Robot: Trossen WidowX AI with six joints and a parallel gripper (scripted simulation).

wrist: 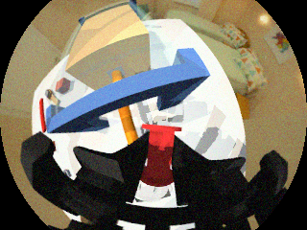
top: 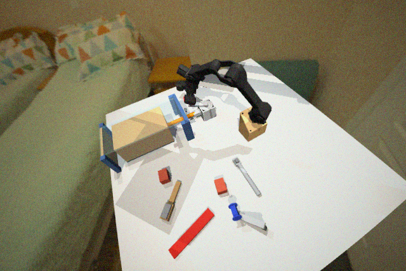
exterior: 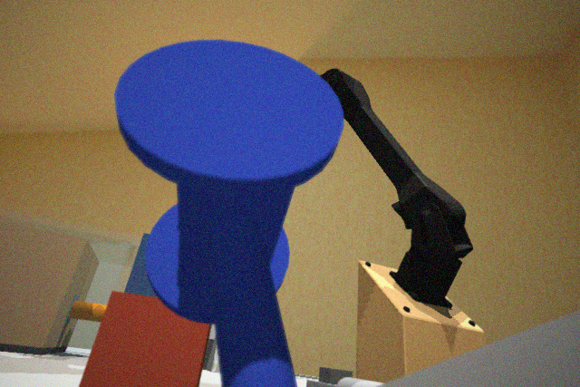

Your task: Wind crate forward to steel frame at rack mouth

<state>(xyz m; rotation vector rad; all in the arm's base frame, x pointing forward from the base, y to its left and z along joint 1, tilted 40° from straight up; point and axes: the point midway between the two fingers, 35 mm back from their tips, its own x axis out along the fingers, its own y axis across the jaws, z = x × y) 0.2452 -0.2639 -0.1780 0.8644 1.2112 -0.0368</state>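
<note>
Right now my gripper tip is 6 cm short of the mouth frame, 5 cm to the right of it and 3 cm above it. The rest, counted from my gripper tip: winch drum (10 cm below, 10 cm behind, 6 cm to the left); then grey crank arm (5 cm behind, 3 cm to the left, 3 cm below); then red grip (1 cm to the left, 1 cm behind).
</note>
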